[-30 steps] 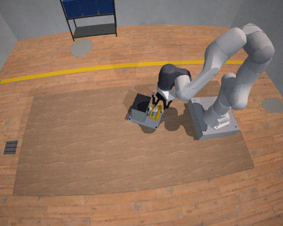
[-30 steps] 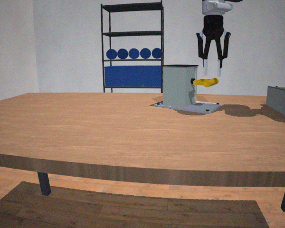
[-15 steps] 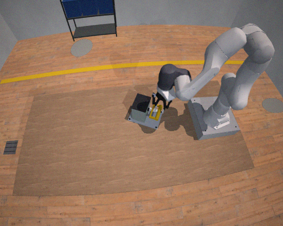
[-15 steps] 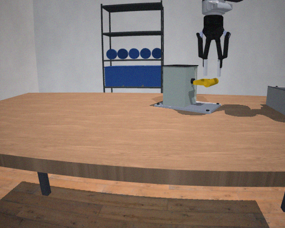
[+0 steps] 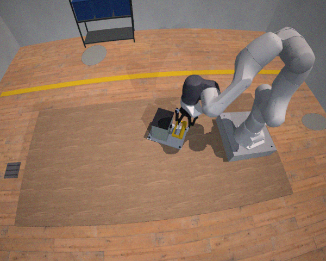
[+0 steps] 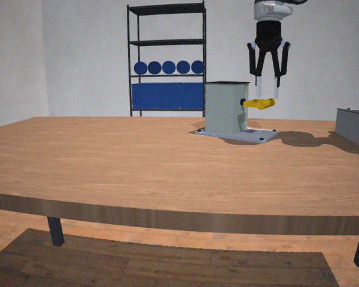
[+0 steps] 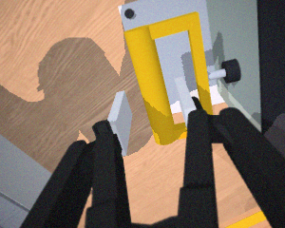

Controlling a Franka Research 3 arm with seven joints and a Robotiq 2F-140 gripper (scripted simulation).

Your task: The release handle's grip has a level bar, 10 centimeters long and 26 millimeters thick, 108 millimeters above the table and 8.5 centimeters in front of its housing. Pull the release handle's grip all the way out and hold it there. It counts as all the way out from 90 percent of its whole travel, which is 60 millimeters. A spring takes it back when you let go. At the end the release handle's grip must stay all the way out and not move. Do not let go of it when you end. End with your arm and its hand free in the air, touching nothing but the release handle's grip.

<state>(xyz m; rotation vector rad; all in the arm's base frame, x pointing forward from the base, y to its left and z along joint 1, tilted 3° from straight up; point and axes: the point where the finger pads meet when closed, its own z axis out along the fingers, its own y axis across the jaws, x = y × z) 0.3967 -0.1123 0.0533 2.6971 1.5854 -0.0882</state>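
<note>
Now: the grey baseplate 15 cm below my hand, 8 cm ahead of it and 5 cm to the right of it.
</note>
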